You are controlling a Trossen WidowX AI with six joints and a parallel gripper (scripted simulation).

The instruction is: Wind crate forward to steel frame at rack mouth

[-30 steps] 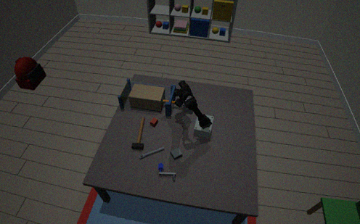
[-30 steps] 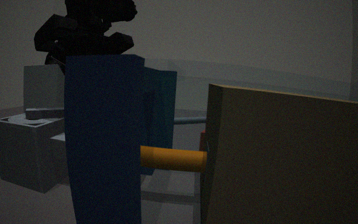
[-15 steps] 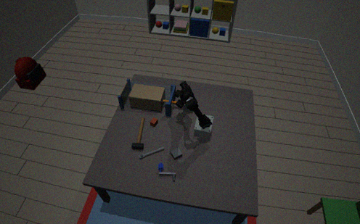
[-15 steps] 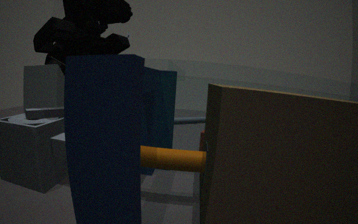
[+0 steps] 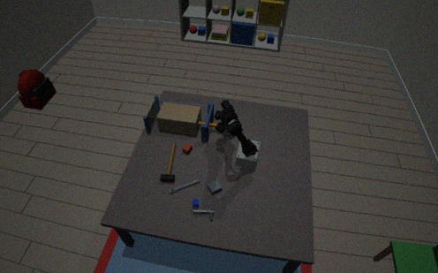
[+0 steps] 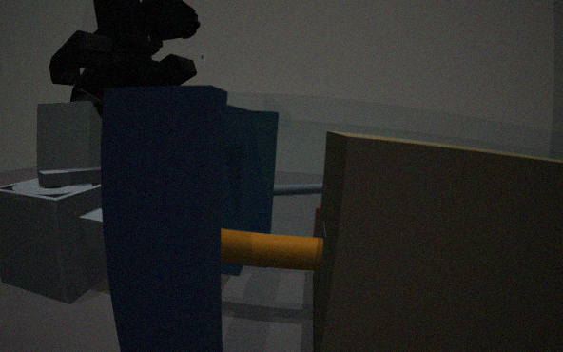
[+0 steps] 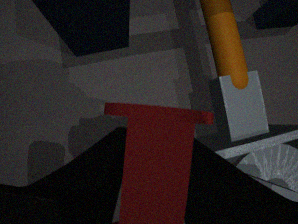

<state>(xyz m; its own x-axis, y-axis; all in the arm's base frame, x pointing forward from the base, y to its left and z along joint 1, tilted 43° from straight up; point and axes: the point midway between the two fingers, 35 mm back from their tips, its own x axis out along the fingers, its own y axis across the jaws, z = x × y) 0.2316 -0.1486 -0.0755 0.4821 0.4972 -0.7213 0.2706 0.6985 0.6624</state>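
The grey winch handle is 3 cm behind my gripper tip, 3 cm to the right of it and 3 cm below it. From my gripper tip the other things lie so: red knob (1 cm behind); grey winch (8 cm behind, 9 cm to the right, 10 cm below); blue steel frame (10 cm ahead, 8 cm to the right, 3 cm below).
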